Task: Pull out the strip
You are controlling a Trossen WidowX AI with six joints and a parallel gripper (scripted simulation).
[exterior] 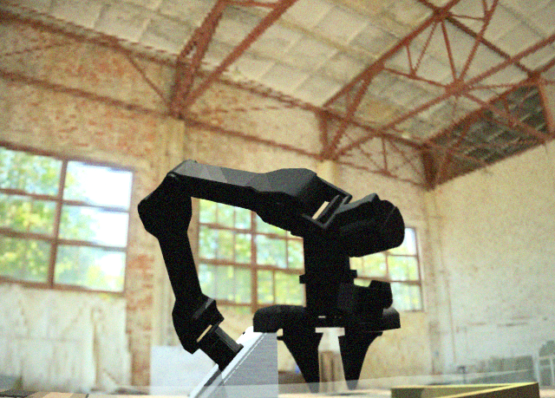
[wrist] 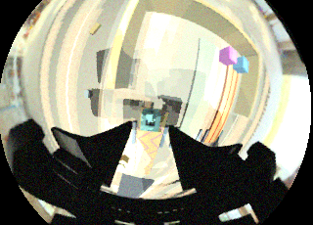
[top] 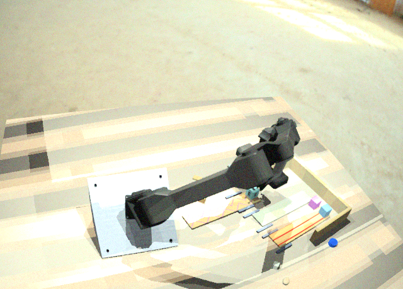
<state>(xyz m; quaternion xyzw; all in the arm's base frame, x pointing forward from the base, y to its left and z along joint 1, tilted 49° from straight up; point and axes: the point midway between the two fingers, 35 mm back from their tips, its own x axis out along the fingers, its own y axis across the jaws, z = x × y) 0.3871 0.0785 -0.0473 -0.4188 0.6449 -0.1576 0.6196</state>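
The labelled cube lies 30 mm below my gripper tip.
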